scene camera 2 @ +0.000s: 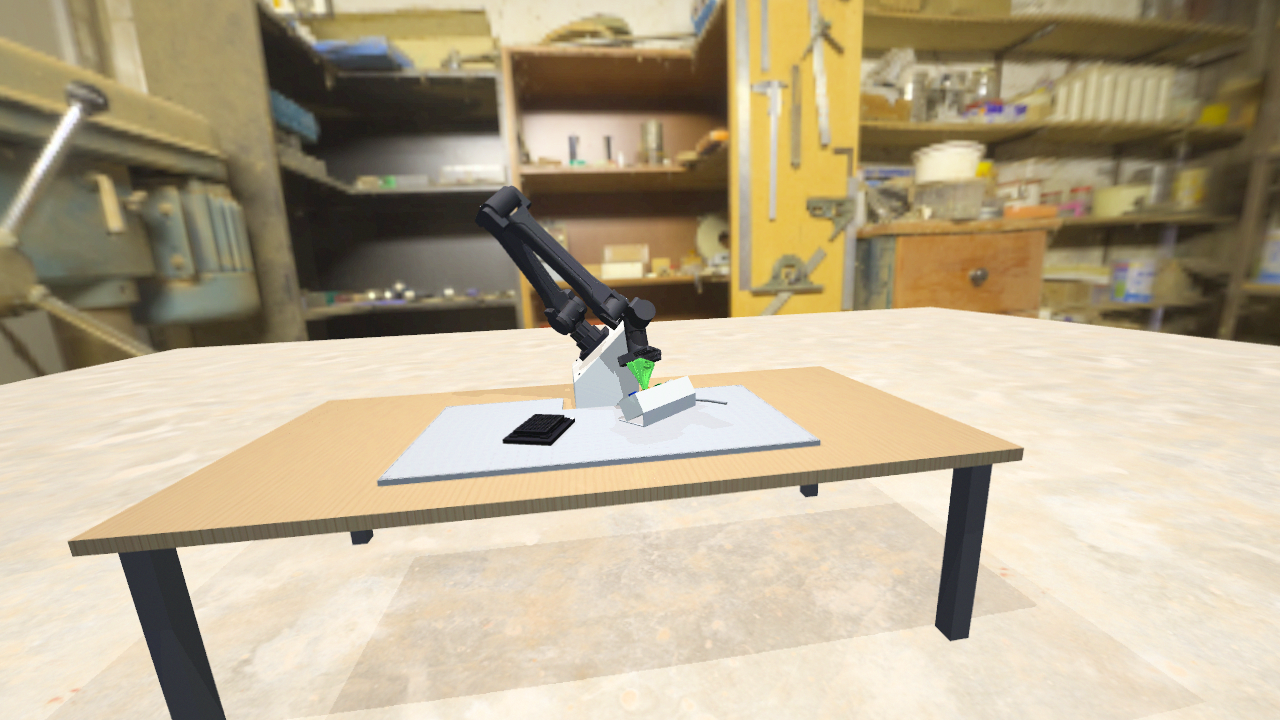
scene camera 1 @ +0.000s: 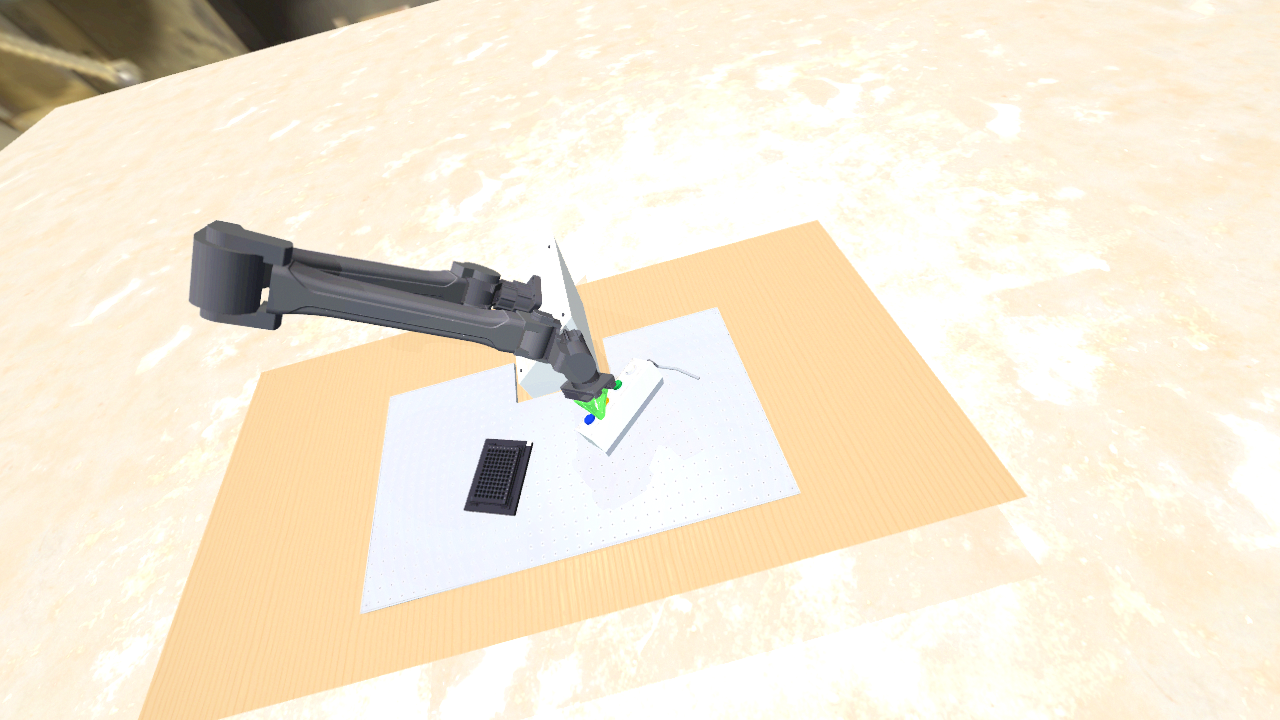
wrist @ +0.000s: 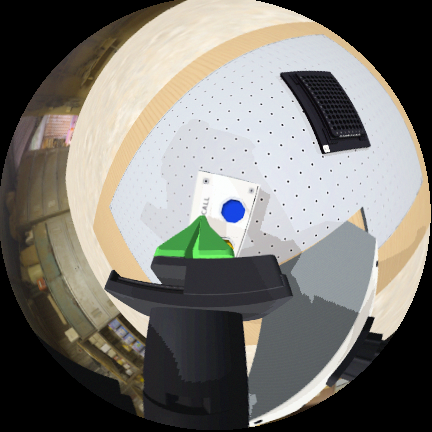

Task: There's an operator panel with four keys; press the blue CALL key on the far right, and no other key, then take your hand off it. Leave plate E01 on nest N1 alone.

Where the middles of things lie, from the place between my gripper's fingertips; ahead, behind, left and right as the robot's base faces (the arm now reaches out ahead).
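Black grid tray (scene camera 1: 494, 484): from my hand, 26 cm to the right, 6 cm ahead, 6 cm below.
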